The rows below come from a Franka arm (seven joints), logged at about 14 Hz.
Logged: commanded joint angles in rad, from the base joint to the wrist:
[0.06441 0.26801 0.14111 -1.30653 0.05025 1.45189 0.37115]
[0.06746 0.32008 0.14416 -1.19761 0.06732 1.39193 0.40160]
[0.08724 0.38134 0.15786 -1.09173 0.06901 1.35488 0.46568]
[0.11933 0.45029 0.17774 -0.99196 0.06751 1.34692 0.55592]
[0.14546 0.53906 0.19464 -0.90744 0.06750 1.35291 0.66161]
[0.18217 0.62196 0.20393 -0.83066 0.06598 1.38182 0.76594]
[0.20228 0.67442 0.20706 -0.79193 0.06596 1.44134 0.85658]
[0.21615 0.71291 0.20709 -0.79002 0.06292 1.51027 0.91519]
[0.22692 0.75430 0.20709 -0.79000 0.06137 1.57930 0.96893]
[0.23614 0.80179 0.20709 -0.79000 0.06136 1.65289 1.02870]
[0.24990 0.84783 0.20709 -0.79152 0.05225 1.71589 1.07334]
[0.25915 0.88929 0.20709 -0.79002 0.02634 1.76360 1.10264]
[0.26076 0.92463 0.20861 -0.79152 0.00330 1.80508 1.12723]
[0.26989 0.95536 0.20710 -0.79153 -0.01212 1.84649 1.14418]
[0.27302 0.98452 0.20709 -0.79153 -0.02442 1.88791 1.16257]
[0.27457 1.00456 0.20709 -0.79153 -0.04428 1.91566 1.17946]
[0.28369 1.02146 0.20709 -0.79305 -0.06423 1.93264 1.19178]
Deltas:
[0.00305 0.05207 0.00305 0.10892 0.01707 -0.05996 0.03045]
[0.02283 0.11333 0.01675 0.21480 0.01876 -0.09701 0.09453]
[0.05492 0.18228 0.03663 0.31457 0.01726 -0.10497 0.18477]
[0.08105 0.27105 0.05353 0.39909 0.01725 -0.09898 0.29046]
[0.11776 0.35395 0.06282 0.47587 0.01573 -0.07007 0.39479]
[0.13787 0.40641 0.06595 0.51460 0.01571 -0.01055 0.48543]
[0.15174 0.44490 0.06598 0.51651 0.01267 0.05838 0.54404]
[0.16251 0.48629 0.06598 0.51653 0.01112 0.12741 0.59778]
[0.17173 0.53378 0.06598 0.51653 0.01111 0.20100 0.65755]
[0.18549 0.57982 0.06598 0.51501 0.00200 0.26400 0.70219]
[0.19474 0.62128 0.06598 0.51651 -0.02391 0.31171 0.73149]
[0.19635 0.65662 0.06750 0.51501 -0.04695 0.35319 0.75608]
[0.20548 0.68735 0.06599 0.51500 -0.06237 0.39460 0.77303]
[0.20861 0.71651 0.06598 0.51500 -0.07467 0.43602 0.79142]
[0.21016 0.73655 0.06598 0.51500 -0.09453 0.46377 0.80831]
[0.21928 0.75345 0.06598 0.51348 -0.11448 0.48075 0.82063]

